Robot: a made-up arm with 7 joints. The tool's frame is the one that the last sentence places.
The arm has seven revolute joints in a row. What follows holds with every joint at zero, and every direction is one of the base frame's. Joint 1 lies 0.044 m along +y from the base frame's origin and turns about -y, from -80 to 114.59 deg. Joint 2 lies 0.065 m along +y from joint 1 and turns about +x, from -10 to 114.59 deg. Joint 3 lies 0.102 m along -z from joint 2 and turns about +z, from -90 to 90 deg. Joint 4 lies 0.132 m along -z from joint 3 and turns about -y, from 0 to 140 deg. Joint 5 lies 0.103 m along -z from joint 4 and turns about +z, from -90 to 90 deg. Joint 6 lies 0.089 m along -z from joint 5 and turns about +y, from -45 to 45 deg. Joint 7 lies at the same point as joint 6 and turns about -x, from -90 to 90 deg. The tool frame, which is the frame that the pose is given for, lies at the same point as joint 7; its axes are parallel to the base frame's.
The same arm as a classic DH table. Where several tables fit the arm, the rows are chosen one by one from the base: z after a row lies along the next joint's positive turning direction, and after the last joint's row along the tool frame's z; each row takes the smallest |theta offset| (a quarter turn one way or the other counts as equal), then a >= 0, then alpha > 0; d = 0 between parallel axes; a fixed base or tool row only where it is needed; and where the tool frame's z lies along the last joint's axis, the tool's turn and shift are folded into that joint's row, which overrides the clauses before.
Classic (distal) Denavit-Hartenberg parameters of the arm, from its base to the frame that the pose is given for. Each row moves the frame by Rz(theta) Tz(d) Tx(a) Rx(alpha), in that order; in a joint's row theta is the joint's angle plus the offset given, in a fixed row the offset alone. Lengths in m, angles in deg.
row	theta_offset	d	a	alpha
base (fixed)	0	0	0	90
joint 1	90	-0.109	0	90
joint 2	90	0	0	90
joint 3	90	-0.234	0	90
joint 4	0	0	0	-90
joint 5	0	-0.192	0	-90
joint 6	-90	0	0	90
joint 7	90	0	0	90
tool (fixed)	-90	0	0	0
Joint limits (deg, base to tool): -80..114.59 -10..114.59 -90..90 0..140 -90..90 -45..45 -90..90

